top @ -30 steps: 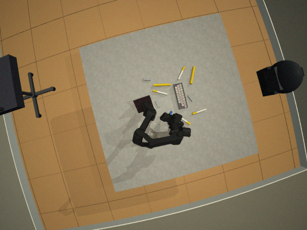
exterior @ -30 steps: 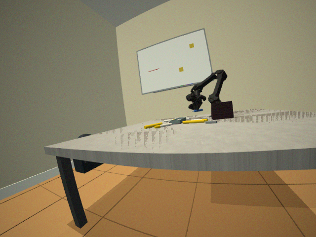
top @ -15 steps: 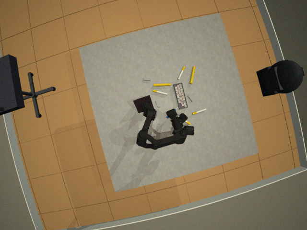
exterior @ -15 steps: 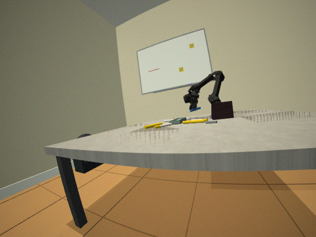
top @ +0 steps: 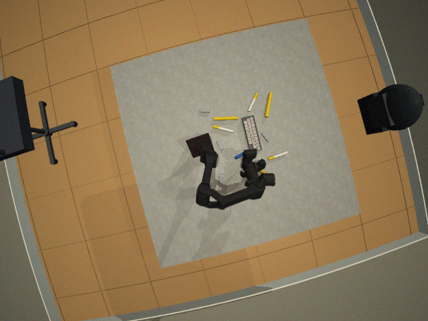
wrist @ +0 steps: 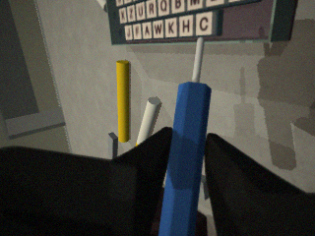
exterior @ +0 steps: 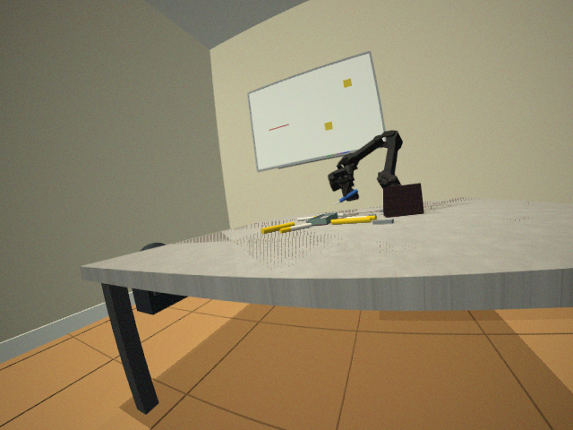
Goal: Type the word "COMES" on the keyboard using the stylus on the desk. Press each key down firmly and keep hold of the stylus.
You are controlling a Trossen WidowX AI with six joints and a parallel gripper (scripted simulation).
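The stylus tip is 40 mm ahead of my gripper tip, 10 mm to the left of it and 20 mm below it. From my gripper tip the other things lie so: stylus (10 mm ahead, 10 mm below).
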